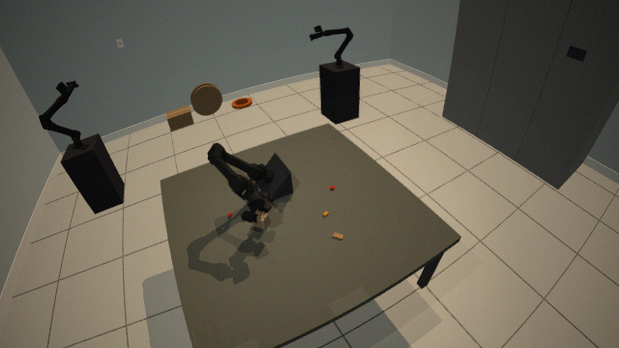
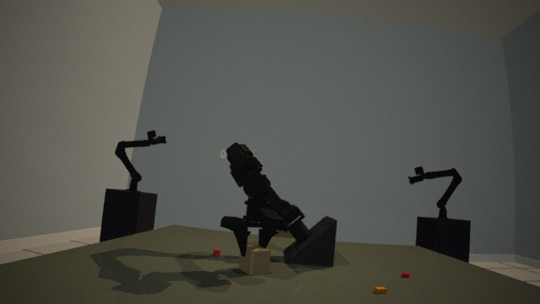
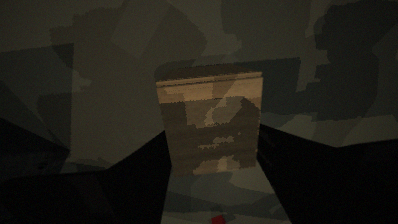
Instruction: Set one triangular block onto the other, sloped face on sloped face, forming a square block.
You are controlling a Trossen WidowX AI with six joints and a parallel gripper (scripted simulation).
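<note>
My gripper tip is 10 mm below the triangular block. Round my gripper tip: red cube 130 mm behind, 120 mm to the right, 30 mm below; orange cube 310 mm to the left, 110 mm ahead, 30 mm below; tan piece 290 mm to the left, 270 mm ahead, 40 mm below.
</note>
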